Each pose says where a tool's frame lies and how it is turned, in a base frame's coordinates. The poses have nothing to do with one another.
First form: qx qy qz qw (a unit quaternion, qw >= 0); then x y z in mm.
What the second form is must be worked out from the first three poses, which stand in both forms.
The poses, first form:
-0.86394 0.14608 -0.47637 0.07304 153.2 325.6 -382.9
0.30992 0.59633 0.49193 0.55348 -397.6 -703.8 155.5
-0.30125 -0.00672 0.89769 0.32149 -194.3 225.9 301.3
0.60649 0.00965 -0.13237 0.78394 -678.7 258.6 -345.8
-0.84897 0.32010 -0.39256 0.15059 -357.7 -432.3 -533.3
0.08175 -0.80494 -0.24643 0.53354 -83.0 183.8 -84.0
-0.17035 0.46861 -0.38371 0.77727 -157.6 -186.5 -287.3
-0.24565 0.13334 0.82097 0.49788 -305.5 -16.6 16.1
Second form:
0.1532 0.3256 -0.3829 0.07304 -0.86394 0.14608 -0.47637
-0.3976 -0.7038 0.1555 0.55348 0.30992 0.59633 0.49193
-0.1943 0.2259 0.3013 0.32149 -0.30125 -0.00672 0.89769
-0.6787 0.2586 -0.3458 0.78394 0.60649 0.00965 -0.13237
-0.3577 -0.4323 -0.5333 0.15059 -0.84897 0.32010 -0.39256
-0.0830 0.1838 -0.0840 0.53354 0.08175 -0.80494 -0.24643
-0.1576 -0.1865 -0.2873 0.77727 -0.17035 0.46861 -0.38371
-0.3055 -0.0166 0.0161 0.49788 -0.24565 0.13334 0.82097

